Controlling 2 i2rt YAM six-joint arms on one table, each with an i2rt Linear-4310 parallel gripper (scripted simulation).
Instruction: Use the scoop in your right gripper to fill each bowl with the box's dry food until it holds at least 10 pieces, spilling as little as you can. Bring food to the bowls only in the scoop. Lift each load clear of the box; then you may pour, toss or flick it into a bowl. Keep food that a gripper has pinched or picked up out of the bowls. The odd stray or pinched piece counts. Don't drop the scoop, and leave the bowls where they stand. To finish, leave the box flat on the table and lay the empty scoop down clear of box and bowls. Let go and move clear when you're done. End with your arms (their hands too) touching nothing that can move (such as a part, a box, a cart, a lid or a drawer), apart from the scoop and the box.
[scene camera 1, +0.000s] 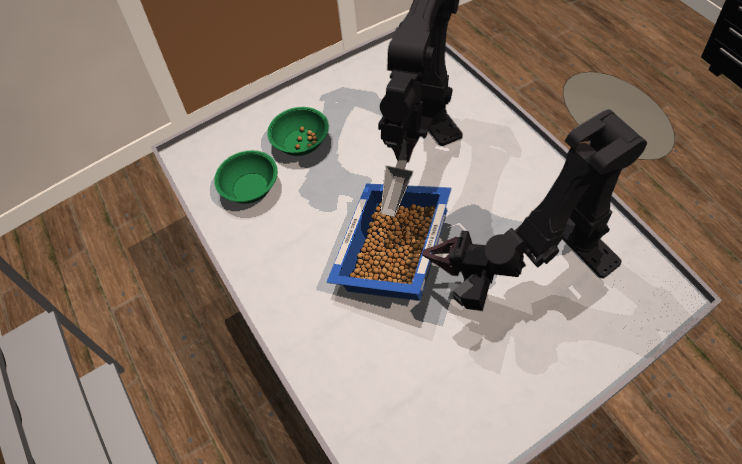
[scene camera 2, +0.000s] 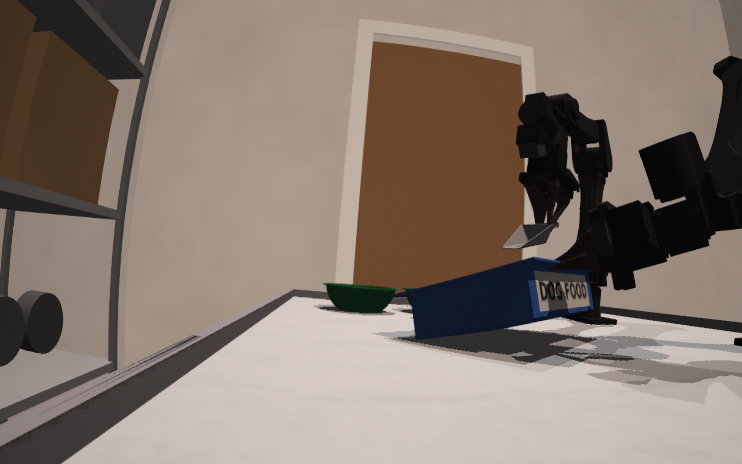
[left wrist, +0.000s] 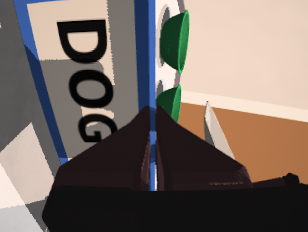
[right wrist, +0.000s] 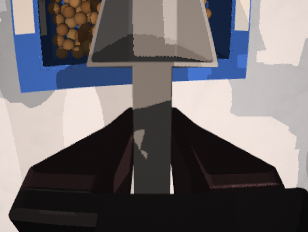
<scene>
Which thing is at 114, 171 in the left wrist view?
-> The left gripper.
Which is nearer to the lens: the grey scoop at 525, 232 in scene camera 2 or the green bowl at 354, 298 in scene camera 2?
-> The grey scoop.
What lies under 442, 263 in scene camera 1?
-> The left gripper.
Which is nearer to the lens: the grey scoop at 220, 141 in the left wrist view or the green bowl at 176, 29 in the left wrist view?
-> The grey scoop.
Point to the right gripper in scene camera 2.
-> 543, 230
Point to the right gripper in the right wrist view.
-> At 152, 117
</scene>
